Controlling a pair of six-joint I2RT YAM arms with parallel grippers.
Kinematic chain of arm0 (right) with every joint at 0, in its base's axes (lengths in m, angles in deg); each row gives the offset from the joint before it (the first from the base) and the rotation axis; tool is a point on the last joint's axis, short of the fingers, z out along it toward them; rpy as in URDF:
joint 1: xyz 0 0 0.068 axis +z
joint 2: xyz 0.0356 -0.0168 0.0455 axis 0.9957 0.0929 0
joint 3: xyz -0.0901 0.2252 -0.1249 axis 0.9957 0.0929 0
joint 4: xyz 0.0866 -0.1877 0.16 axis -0.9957 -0.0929 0
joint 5: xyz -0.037 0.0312 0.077 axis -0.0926 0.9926 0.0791
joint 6: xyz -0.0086 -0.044 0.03 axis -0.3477 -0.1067 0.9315
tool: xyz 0 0 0 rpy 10.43 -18.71 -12.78
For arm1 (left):
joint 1: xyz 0 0 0.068 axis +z
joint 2: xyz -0.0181 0.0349 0.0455 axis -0.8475 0.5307 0
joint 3: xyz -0.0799 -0.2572 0.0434 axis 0.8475 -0.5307 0
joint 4: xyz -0.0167 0.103 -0.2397 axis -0.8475 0.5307 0
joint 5: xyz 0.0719 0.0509 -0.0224 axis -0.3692 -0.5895 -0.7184
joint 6: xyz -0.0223 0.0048 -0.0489 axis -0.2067 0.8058 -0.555
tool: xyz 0 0 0 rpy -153.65 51.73 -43.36
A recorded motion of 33 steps. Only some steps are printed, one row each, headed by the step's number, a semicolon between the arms.
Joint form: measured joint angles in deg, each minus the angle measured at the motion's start. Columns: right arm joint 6, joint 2, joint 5, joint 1, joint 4, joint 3; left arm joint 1, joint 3, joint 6, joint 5, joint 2, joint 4.
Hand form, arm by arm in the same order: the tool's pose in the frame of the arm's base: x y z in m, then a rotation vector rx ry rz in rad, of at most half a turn. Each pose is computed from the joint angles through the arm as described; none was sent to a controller.
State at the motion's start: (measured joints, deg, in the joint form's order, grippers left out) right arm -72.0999 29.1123 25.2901 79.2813 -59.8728 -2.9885; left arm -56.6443 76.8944 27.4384 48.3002 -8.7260 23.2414
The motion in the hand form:
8: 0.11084 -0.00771 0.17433 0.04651 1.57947 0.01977; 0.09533 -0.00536 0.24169 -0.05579 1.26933 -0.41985
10: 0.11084 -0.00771 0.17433 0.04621 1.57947 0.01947; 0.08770 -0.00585 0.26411 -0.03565 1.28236 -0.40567
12: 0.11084 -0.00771 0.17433 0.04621 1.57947 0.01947; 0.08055 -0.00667 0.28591 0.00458 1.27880 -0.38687
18: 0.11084 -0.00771 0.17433 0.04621 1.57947 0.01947; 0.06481 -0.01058 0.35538 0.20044 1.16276 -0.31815
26: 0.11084 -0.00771 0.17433 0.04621 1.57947 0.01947; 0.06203 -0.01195 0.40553 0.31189 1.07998 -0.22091
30: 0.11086 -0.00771 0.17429 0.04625 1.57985 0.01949; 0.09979 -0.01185 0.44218 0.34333 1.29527 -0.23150
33: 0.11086 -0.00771 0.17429 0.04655 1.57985 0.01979; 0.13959 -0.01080 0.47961 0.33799 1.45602 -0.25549
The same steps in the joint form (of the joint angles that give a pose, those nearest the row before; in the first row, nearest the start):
8: 0.02 0.00 0.00 0.00 0.00 0.00; 0.00 7.32 1.73 0.87 0.28 7.08
10: 0.00 0.00 0.00 0.00 0.00 0.00; 0.00 13.05 3.08 1.40 1.31 12.50
12: 0.00 0.00 0.00 0.00 0.00 0.00; 0.00 18.23 5.11 2.50 2.91 15.83
18: 0.00 0.00 0.00 0.00 0.00 0.00; 0.00 32.24 12.96 8.46 10.51 15.80
26: 0.00 0.00 0.00 0.00 0.00 0.00; 0.01 42.82 19.95 10.72 17.99 15.21
30: 0.00 0.02 0.00 0.00 0.00 0.00; 0.02 57.29 23.23 12.09 32.46 28.48
33: 0.02 0.02 0.00 0.00 0.00 0.00; 0.11 73.00 24.11 12.24 46.47 39.76

